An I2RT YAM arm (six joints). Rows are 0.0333 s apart.
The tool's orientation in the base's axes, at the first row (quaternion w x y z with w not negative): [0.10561, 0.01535, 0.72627, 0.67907]
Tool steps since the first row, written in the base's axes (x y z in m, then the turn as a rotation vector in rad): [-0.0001, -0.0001, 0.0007, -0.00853, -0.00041, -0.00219]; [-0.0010, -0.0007, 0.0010, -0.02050, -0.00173, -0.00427]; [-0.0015, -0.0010, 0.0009, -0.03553, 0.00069, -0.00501]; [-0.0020, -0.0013, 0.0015, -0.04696, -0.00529, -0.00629]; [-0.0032, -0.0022, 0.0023, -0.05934, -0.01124, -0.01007]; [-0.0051, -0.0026, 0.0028, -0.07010, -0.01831, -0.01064]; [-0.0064, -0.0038, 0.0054, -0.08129, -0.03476, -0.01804]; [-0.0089, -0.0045, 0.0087, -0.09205, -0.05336, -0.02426]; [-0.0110, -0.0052, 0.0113, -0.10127, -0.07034, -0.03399]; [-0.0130, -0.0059, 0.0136, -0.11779, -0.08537, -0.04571]
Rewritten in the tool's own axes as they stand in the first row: [0.0000, 0.0007, -0.0002, 0.00856, -0.00117, -0.00177]; [0.0007, 0.0011, -0.0009, 0.02031, -0.00188, -0.00504]; [0.0012, 0.0010, -0.0013, 0.03550, -0.00060, -0.00524]; [0.0015, 0.0016, -0.0017, 0.04585, -0.00094, -0.01304]; [0.0025, 0.0025, -0.0028, 0.05746, -0.00365, -0.02083]; [0.0042, 0.0032, -0.0036, 0.06688, -0.00345, -0.02963]; [0.0049, 0.0058, -0.0052, 0.07607, -0.01069, -0.04734]; [0.0068, 0.0093, -0.0065, 0.08433, -0.01698, -0.06716]; [0.0084, 0.0121, -0.0077, 0.09181, -0.02680, -0.08492]; [0.0099, 0.0146, -0.0088, 0.10702, -0.03756, -0.10192]
